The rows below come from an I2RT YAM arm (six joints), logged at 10 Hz.
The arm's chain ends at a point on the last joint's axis. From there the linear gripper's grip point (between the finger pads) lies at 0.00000 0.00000 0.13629 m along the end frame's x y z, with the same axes.
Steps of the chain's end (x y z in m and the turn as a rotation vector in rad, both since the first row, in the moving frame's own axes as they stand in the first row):
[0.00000 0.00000 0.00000 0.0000 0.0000 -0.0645]
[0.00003 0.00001 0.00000 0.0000 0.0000 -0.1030]
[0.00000 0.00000 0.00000 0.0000 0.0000 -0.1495]
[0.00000 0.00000 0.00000 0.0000 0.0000 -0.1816]
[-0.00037 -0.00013 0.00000 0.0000 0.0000 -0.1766]
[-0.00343 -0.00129 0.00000 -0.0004 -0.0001 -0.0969]
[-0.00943 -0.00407 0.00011 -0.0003 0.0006 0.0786]
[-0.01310 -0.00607 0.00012 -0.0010 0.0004 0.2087]
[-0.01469 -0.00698 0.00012 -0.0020 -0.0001 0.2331]
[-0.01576 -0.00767 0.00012 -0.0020 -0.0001 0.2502]
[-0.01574 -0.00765 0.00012 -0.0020 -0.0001 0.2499]
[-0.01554 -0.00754 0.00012 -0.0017 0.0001 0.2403]
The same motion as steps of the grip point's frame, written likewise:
[0.00000 0.00000 0.00000 0.0000 0.0000 -0.0645]
[0.00003 0.00001 0.00000 0.0000 0.0000 -0.1030]
[0.00000 0.00000 0.00000 0.0000 0.0000 -0.1495]
[0.00000 0.00000 0.00000 0.0000 0.0000 -0.1816]
[-0.00037 -0.00013 0.00000 0.0000 0.0000 -0.1766]
[-0.00344 -0.00123 0.00000 -0.0004 -0.0001 -0.0969]
[-0.00935 -0.00403 0.00011 -0.0003 0.0006 0.0786]
[-0.01306 -0.00593 0.00012 -0.0010 0.0004 0.2087]
[-0.01474 -0.00671 0.00012 -0.0020 -0.0001 0.2331]
[-0.01581 -0.00740 0.00012 -0.0020 -0.0001 0.2502]
[-0.01579 -0.00738 0.00012 -0.0020 -0.0001 0.2499]
[-0.01555 -0.00731 0.00012 -0.0017 0.0001 0.2403]

